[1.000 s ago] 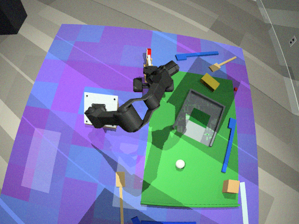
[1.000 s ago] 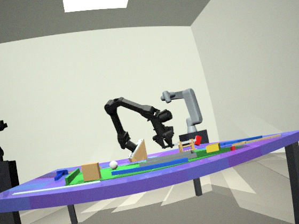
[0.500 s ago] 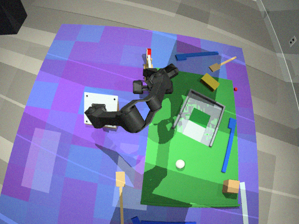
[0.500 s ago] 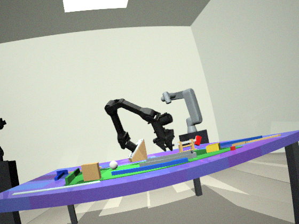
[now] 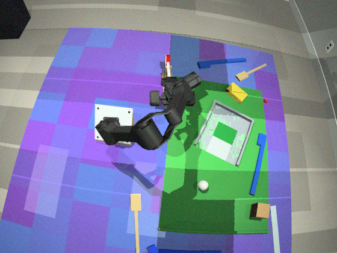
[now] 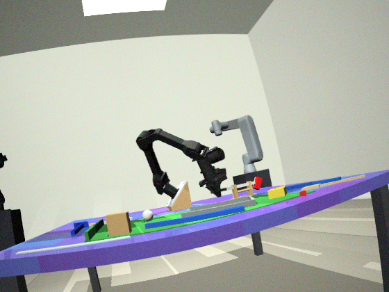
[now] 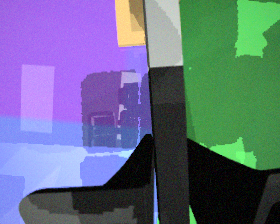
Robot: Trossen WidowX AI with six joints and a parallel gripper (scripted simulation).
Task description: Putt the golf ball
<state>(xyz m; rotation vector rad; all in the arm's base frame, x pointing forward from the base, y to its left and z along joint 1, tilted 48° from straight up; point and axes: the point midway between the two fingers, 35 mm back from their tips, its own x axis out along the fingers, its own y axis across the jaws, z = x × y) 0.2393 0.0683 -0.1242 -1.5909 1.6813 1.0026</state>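
Right now my gripper tip is 130 mm to the right of the wooden stand and 10 mm past it. Also, from my gripper tip: green mat (240 mm ahead, 210 mm to the right, 30 mm below); yellow block (340 mm ahead, 100 mm to the left, 10 mm below); grey platform (260 mm ahead, 100 mm to the right, 30 mm below).
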